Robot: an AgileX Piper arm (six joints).
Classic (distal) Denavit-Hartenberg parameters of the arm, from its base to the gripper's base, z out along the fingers. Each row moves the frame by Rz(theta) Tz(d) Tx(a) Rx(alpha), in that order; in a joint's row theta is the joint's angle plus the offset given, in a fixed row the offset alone. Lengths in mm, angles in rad.
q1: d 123; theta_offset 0; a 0; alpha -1.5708
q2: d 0; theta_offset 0.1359; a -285.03; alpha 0
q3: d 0; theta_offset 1.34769; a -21.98; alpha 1.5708
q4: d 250.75; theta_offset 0; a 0; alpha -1.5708
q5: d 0; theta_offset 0; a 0; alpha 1.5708
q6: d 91; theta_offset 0; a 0; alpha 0
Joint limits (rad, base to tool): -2.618..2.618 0..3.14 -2.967..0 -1.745..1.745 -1.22..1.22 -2.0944..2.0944
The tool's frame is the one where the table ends.
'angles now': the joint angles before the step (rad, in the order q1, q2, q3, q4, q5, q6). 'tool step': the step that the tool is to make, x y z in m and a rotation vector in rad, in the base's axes. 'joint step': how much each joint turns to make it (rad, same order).
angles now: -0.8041 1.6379 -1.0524 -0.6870 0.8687 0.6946
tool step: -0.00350 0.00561 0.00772 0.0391 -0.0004 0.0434
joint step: -0.0065 -0.0337 0.0000 0.0700 0.0145 -0.1076
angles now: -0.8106 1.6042 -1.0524 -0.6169 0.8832 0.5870
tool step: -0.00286 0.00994 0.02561 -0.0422 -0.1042 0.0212
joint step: 0.0022 -0.0889 0.0000 0.0537 -0.0314 -0.0296
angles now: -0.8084 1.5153 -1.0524 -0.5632 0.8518 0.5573
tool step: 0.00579 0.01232 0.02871 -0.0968 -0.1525 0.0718
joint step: 0.0266 -0.0895 0.0000 0.0268 -0.1030 -0.0038
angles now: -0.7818 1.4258 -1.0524 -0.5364 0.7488 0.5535
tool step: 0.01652 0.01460 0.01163 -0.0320 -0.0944 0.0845
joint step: 0.0611 -0.0285 -0.0050 0.0340 -0.0664 -0.0009
